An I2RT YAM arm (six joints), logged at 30 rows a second.
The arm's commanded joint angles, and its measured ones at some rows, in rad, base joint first. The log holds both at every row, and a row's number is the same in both.
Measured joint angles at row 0: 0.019 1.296 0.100 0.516 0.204 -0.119
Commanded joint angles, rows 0 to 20: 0.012 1.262 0.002 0.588 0.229 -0.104; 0.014 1.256 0.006 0.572 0.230 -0.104; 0.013 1.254 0.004 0.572 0.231 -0.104; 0.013 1.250 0.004 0.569 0.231 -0.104; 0.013 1.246 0.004 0.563 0.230 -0.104; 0.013 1.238 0.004 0.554 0.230 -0.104; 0.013 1.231 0.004 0.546 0.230 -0.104; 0.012 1.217 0.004 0.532 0.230 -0.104; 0.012 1.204 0.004 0.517 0.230 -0.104; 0.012 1.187 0.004 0.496 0.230 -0.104; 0.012 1.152 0.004 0.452 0.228 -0.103; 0.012 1.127 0.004 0.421 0.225 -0.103; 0.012 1.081 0.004 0.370 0.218 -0.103; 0.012 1.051 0.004 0.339 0.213 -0.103; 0.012 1.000 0.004 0.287 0.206 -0.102; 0.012 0.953 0.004 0.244 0.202 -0.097; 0.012 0.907 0.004 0.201 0.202 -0.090; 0.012 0.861 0.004 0.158 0.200 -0.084; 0.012 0.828 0.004 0.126 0.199 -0.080; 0.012 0.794 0.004 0.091 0.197 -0.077; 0.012 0.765 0.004 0.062 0.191 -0.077
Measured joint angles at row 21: 0.019 0.850 0.013 0.118 0.206 -0.099
